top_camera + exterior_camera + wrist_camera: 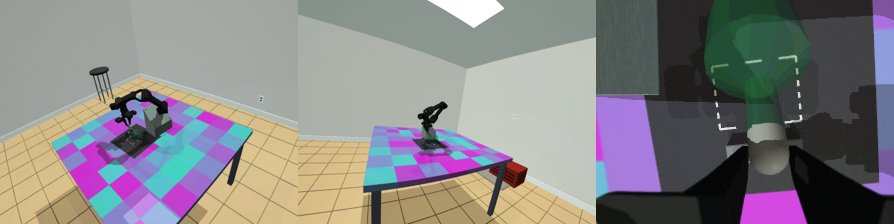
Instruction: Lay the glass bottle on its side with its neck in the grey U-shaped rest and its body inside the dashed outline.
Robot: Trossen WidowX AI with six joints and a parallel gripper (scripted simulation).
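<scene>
My gripper tip is 40 mm to the right of the green glass bottle, 30 mm above it and 10 mm past it. The rest, counted from my gripper tip: dark mat 130 mm below, 50 mm to the left, 10 mm behind.
</scene>
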